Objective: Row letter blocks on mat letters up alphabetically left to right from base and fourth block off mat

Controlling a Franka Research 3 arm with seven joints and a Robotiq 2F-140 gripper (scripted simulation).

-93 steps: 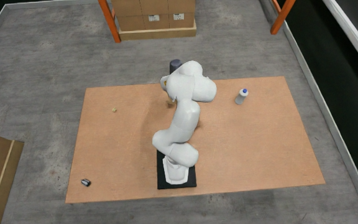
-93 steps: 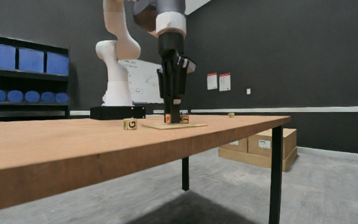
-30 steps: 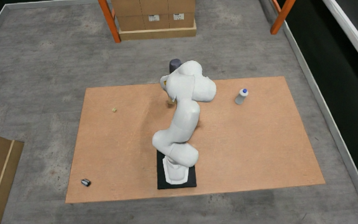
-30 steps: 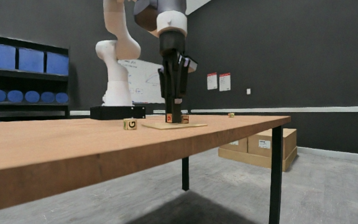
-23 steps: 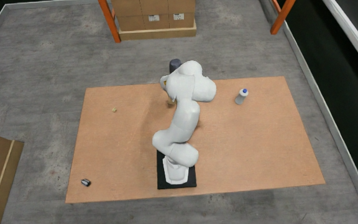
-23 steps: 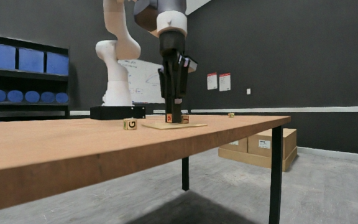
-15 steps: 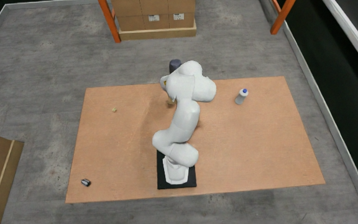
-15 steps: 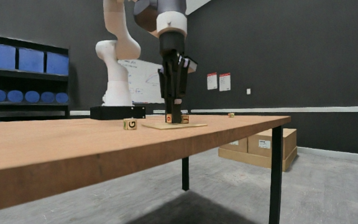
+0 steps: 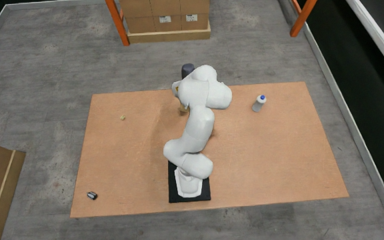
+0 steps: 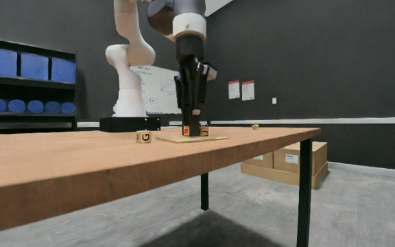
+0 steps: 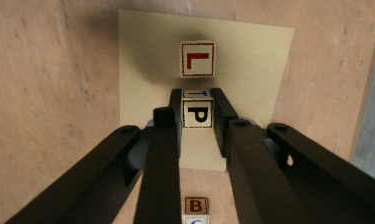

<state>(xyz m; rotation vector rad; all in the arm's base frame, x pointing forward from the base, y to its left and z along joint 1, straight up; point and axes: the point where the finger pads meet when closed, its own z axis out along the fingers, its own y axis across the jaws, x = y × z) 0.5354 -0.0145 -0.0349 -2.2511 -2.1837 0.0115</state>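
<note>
Now: hand 40 mm above the pale yellow mat. Also, from my hand: block 510 mm to the left, 110 mm behind, 30 mm below; white bottle 520 mm to the right, 50 mm behind, 40 mm above; black object 660 mm behind, 650 mm to the left, 20 mm below.
</note>
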